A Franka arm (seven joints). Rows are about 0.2 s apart.
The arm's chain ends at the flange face. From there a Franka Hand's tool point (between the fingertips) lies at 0.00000 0.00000 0.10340 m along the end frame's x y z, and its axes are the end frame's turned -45 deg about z.
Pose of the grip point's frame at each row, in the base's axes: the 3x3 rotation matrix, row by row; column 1 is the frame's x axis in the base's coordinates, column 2 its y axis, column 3 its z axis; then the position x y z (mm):
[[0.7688 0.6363 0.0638], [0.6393 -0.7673 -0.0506], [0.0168 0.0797 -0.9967]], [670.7 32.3 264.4]
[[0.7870 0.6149 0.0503], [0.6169 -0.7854 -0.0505], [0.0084 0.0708 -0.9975]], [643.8 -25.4 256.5]
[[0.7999 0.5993 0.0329], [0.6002 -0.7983 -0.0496], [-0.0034 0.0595 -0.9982]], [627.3 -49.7 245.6]
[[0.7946 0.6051 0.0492], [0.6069 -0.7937 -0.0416], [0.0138 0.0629 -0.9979]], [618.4 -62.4 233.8]
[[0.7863 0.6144 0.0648], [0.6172 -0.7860 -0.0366], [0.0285 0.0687 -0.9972]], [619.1 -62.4 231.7]
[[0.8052 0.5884 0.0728], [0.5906 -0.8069 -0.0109], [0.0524 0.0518 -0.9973]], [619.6 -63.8 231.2]
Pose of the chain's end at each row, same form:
[[0.9936 -0.0937 0.0638], [-0.0905 -0.9946 -0.0506], [0.0682 0.0445 -0.9967]], [664.1 37.5 367.5]
[[0.9913 -0.1217 0.0503], [-0.1191 -0.9916 -0.0505], [0.0560 0.0441 -0.9975]], [638.6 -20.2 359.6]
[[0.9894 -0.1418 0.0329], [-0.1401 -0.9889 -0.0496], [0.0397 0.0445 -0.9982]], [623.9 -44.6 348.8]
[[0.9897 -0.1340 0.0492], [-0.1321 -0.9904 -0.0416], [0.0542 0.0347 -0.9979]], [613.3 -58.1 337.0]
[[0.9904 -0.1216 0.0648], [-0.1194 -0.9922 -0.0366], [0.0687 0.0284 -0.9972]], [612.4 -58.6 334.8]
[[0.9854 -0.1533 0.0728], [-0.1529 -0.9882 -0.0109], [0.0737 -0.0004 -0.9973]], [612.1 -62.7 334.3]

